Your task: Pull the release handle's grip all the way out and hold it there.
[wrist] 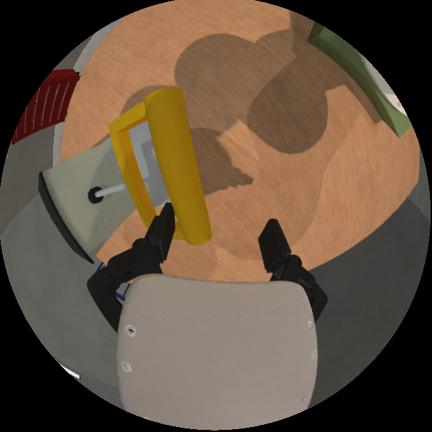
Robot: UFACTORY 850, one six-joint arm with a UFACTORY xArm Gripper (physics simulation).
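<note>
The release handle's yellow grip is a thick rounded bar on a yellow frame, left of the middle of the wrist view. A thin grey rod runs from the frame to a dark round hole in a pale grey-green housing at the left. My gripper is open with nothing between its fingers. Its left fingertip overlaps the lower end of the yellow frame in view, and its right finger stands apart, to the right of the bar. Whether the left finger touches the frame I cannot tell.
A wooden table top lies below. A green object with a curved wall and a pale part stands at the upper right. A red slatted object is at the upper left, beyond the table edge. Small blue parts show near my left finger.
</note>
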